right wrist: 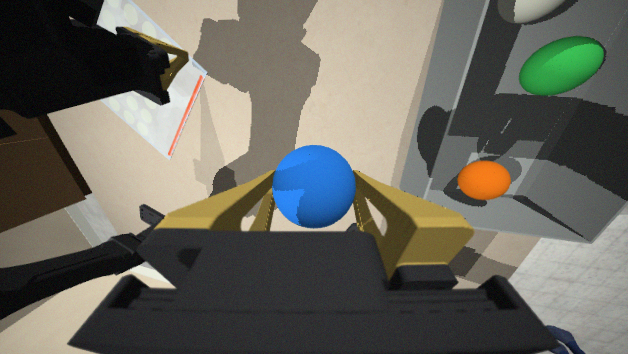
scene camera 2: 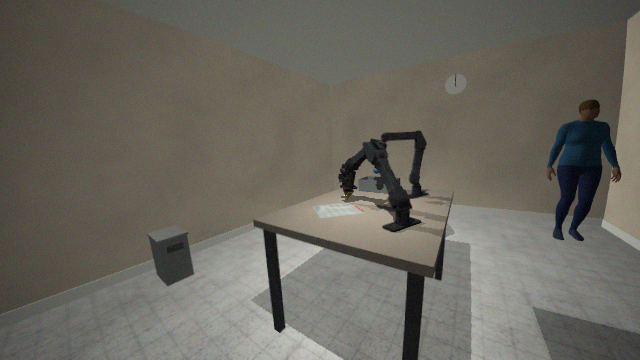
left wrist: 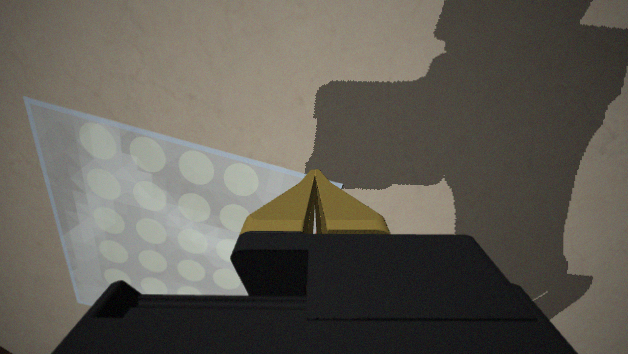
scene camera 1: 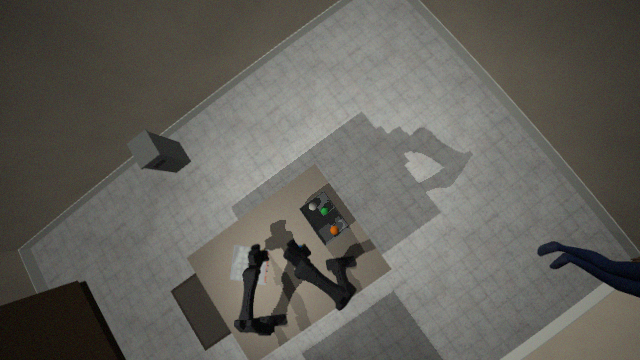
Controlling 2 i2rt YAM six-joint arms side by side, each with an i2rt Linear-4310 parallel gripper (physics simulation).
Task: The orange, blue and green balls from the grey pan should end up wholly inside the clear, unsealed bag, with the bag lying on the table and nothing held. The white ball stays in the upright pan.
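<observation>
The clear bag (scene camera 1: 240,262) (scene camera 2: 337,211) (left wrist: 172,215) (right wrist: 165,120) lies flat on the table, with pale dots and an orange-red strip along one edge. My left gripper (scene camera 2: 348,196) (left wrist: 315,176) (right wrist: 187,55) is shut with its tips together, low over the bag near a strip-end corner; no film shows pinched. My right gripper (right wrist: 314,177) is shut on the blue ball (scene camera 1: 301,246) (scene camera 2: 376,170) (right wrist: 314,186), held above the table. The upright grey pan (scene camera 1: 317,220) (scene camera 2: 369,185) (right wrist: 440,65) holds the white ball (scene camera 1: 312,206) (right wrist: 537,7), green ball (scene camera 1: 325,211) (right wrist: 561,65) and orange ball (scene camera 1: 334,230) (right wrist: 484,180).
The table (scene camera 1: 215,250) (scene camera 2: 300,227) carries both arms. The pan stands at the table's upper right in scene camera 1, the bag at its left. A grey bin (scene camera 1: 162,152) (scene camera 2: 171,256) and a person (scene camera 1: 590,260) (scene camera 2: 585,145) stand on the floor away from the table.
</observation>
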